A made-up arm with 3 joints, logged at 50 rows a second.
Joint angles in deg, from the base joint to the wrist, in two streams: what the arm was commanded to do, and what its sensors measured. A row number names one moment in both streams.
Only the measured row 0 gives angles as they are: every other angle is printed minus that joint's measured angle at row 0.
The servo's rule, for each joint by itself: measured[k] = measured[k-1] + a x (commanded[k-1-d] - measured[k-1]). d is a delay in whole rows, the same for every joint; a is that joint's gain. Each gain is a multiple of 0.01, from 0.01 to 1. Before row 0 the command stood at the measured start. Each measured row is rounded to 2 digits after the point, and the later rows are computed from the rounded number. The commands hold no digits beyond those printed.
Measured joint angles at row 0: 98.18, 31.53, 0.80
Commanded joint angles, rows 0 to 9: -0.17, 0.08, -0.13; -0.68, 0.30, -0.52; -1.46, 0.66, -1.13; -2.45, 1.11, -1.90; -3.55, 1.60, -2.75; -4.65, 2.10, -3.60; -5.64, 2.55, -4.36; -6.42, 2.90, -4.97; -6.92, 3.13, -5.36; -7.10, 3.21, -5.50
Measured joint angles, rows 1 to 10: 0.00, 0.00, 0.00; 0.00, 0.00, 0.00; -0.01, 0.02, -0.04; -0.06, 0.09, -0.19; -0.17, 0.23, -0.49; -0.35, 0.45, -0.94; -0.61, 0.74, -1.52; -0.93, 1.08, -2.19; -1.31, 1.45, -2.88; -1.72, 1.81, -3.55
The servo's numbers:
d 2
a 0.08 0.25 0.32

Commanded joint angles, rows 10 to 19: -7.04, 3.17, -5.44; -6.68, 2.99, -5.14; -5.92, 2.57, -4.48; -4.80, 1.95, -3.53; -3.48, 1.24, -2.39; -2.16, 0.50, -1.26; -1.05, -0.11, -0.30; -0.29, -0.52, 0.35; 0.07, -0.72, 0.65; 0.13, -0.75, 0.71
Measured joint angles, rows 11 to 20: -2.14, 2.14, -4.13; -2.54, 2.41, -4.57; -2.90, 2.60, -4.85; -3.20, 2.70, -4.94; -3.42, 2.67, -4.79; -3.53, 2.49, -4.39; -3.53, 2.18, -3.75; -3.42, 1.76, -2.95; -3.23, 1.29, -2.10; -2.99, 0.84, -1.32
